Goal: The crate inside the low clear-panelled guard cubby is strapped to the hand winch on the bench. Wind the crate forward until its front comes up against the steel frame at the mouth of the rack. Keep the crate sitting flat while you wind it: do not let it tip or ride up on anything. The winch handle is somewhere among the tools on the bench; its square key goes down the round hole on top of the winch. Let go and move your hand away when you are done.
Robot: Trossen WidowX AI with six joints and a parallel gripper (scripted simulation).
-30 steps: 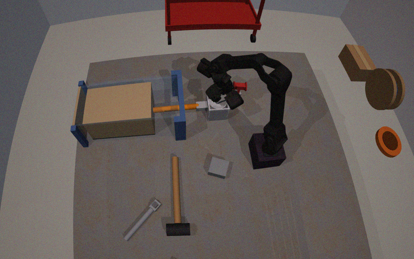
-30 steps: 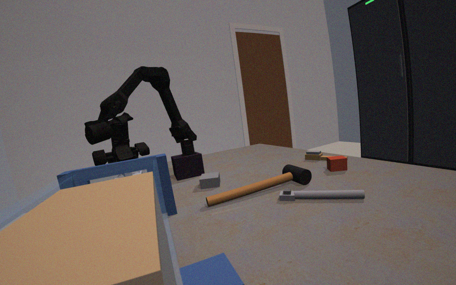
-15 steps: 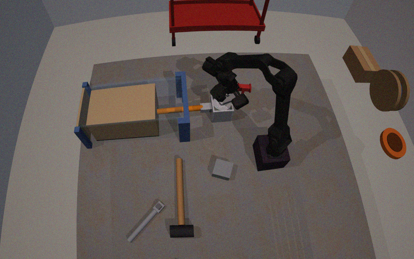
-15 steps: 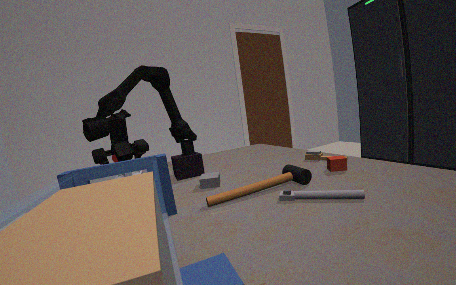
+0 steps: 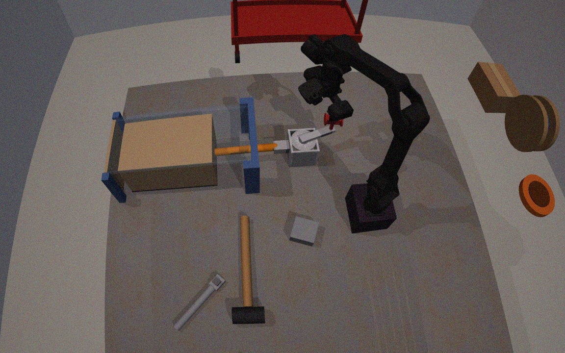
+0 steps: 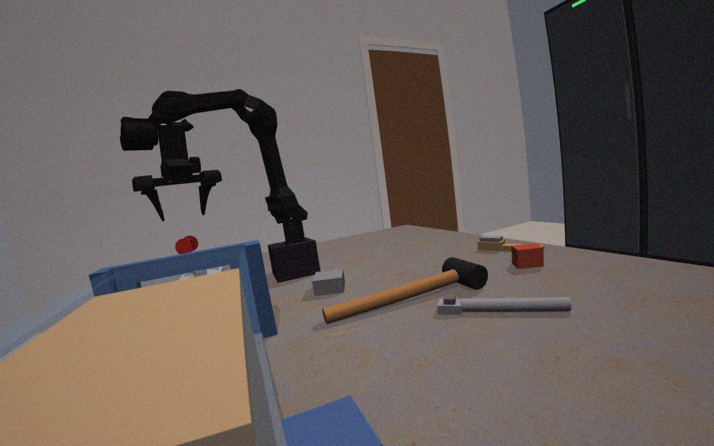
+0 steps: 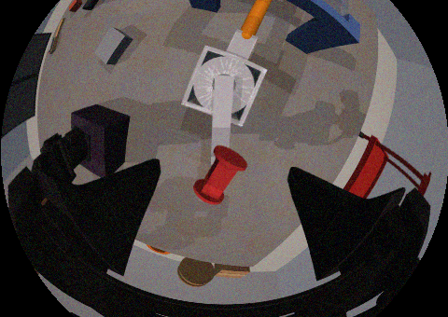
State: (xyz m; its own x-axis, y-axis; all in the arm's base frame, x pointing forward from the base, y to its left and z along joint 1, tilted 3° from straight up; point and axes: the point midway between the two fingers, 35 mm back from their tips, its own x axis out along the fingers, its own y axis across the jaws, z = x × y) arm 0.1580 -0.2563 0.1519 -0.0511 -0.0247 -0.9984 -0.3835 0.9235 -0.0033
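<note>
My gripper tip is 8 cm above the red knob, 4 cm past it and 2 cm to the left of it. Round my gripper tip: winch handle 11 cm below, 1 cm behind; then grey winch 18 cm below, 3 cm ahead, 1 cm to the left; then blue steel frame 21 cm ahead, 11 cm below, 4 cm to the left.
</note>
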